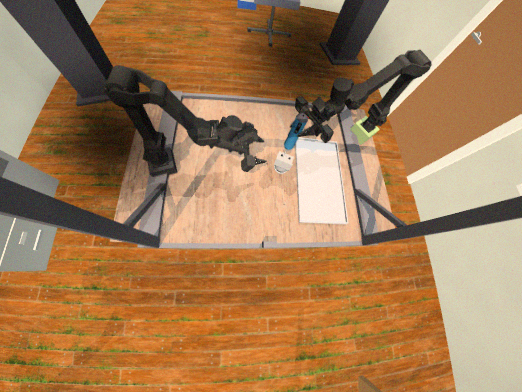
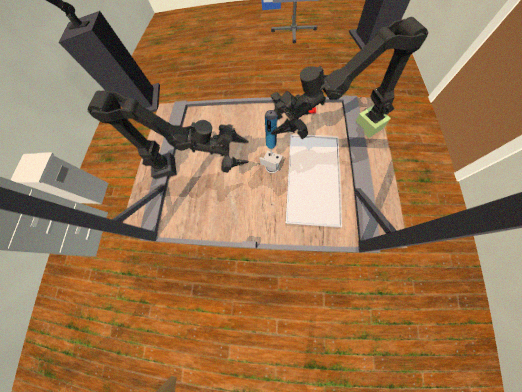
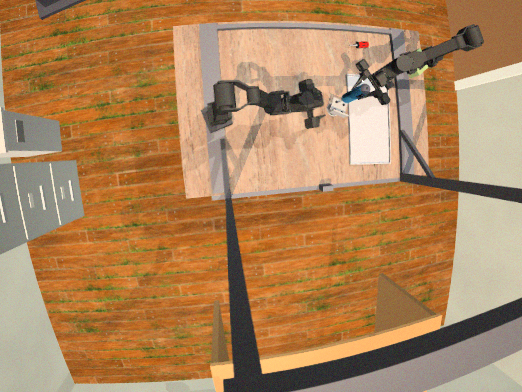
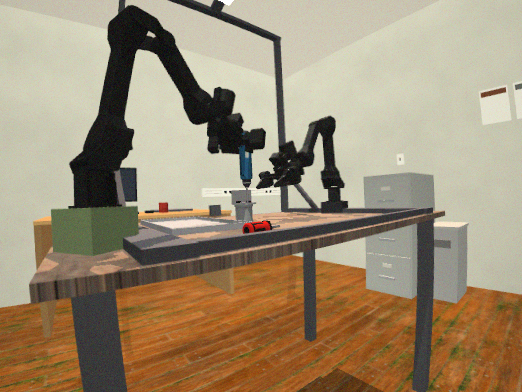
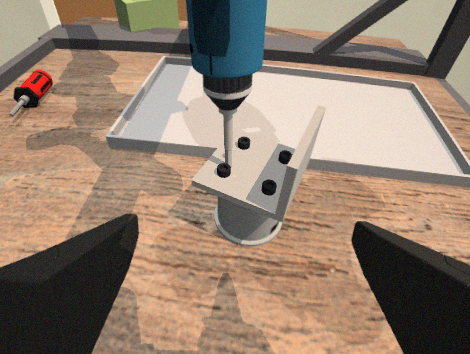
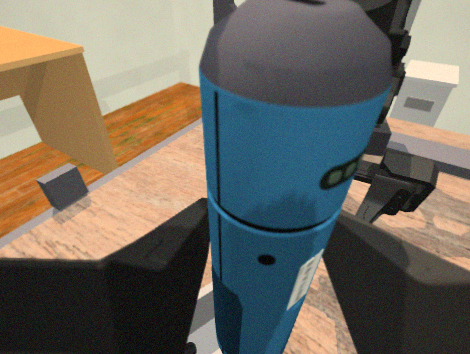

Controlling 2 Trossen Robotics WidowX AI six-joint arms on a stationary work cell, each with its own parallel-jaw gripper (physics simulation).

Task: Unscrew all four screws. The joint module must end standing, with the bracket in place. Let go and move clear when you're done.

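Where they show: left gripper, fingertip midpoint: [image 1: 265,151] [image 2: 248,151] [image 4: 265,187] [image 5: 248,228]; right gripper, fingertip midpoint: [image 1: 293,131] [image 2: 268,129] [image 3: 354,94] [image 4: 246,152] [image 6: 264,211]; left arm's base, link origin: [image 1: 159,159] [image 2: 160,164] [image 3: 216,116] [image 4: 334,201]; right arm's base, link origin: [image 1: 367,126] [image 2: 375,116] [image 4: 95,207].
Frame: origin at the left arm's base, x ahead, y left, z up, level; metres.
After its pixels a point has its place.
Note:
The grey joint module [image 5: 240,220] {x 0.470, y -0.137, z -0.019 m} [image 4: 244,212] {x 0.516, y -0.134, z -0.018 m} stands upright on the table, with the light bracket [image 5: 248,162] {x 0.499, y -0.149, z 0.014 m} [image 4: 241,196] {x 0.476, y -0.176, z 0.036 m} on top. Four black screws are seated in it: a left one [image 5: 223,170] {x 0.488, y -0.127, z 0.020 m}, a back one [image 5: 244,143] {x 0.515, y -0.150, z 0.020 m}, a right one [image 5: 285,157] {x 0.493, y -0.176, z 0.020 m} and a front one [image 5: 269,187] {x 0.466, y -0.154, z 0.020 m}. My right gripper [image 6: 264,211] {x 0.496, y -0.131, z 0.182 m} is shut on the blue electric screwdriver [image 6: 275,165] {x 0.529, y -0.127, z 0.228 m} [image 5: 227,40] {x 0.483, y -0.126, z 0.113 m} [image 4: 245,165] {x 0.521, y -0.119, z 0.135 m}, held upright above the bracket. Its bit tip is at or just behind the left screw; contact is unclear. My left gripper [image 5: 248,228] {x 0.410, y -0.119, z 0.066 m} [image 2: 246,152] {x 0.410, y -0.119, z 0.066 m} is open and empty, left of the module.
A shallow white tray [image 5: 442,130] {x 0.562, y -0.444, z -0.040 m} [image 1: 322,223] {x 0.573, y -0.453, z -0.052 m} lies beside the module. A red screwdriver [image 5: 39,85] {x 0.753, y 0.076, z -0.030 m} [image 3: 362,44] {x 0.754, y 0.084, z -0.023 m} [image 4: 257,227] {x 0.776, y 0.098, z -0.032 m} lies near the table's back edge. A green block [image 4: 90,230] {x 1.039, y -0.020, z -0.014 m} [image 1: 365,131] {x 0.971, y -0.107, z 0.019 m} is under the right arm's base. Dark frame rails edge the table.

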